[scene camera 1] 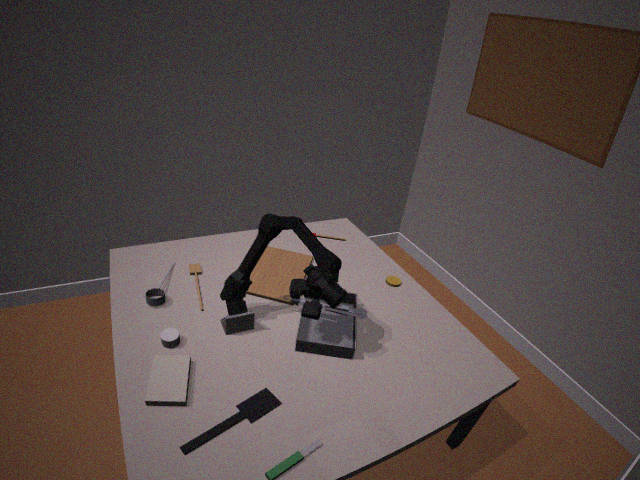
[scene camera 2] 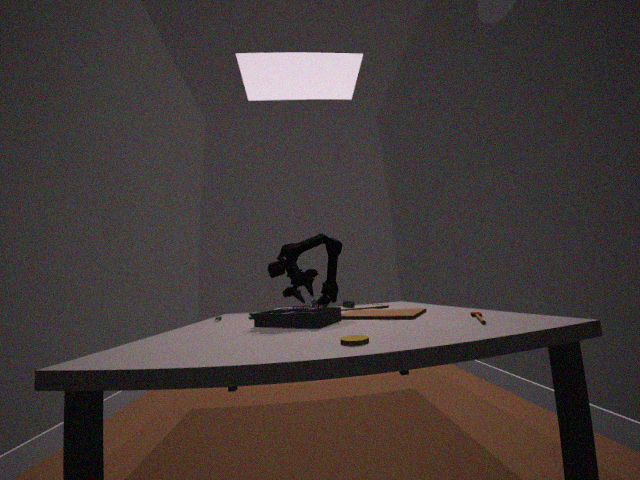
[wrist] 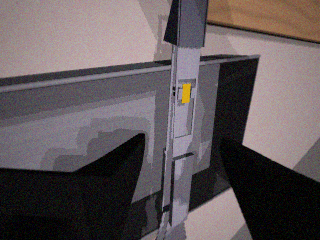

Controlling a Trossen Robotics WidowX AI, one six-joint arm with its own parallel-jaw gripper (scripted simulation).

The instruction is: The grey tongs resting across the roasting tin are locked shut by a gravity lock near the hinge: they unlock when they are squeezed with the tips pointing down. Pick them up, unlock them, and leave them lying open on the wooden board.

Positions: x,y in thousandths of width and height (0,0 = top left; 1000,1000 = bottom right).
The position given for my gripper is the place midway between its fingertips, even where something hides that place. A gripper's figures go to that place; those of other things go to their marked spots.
Scene:
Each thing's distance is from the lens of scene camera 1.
my gripper (scene camera 1: 493,626): 1.36 m
black spatula (scene camera 1: 399,849): 1.15 m

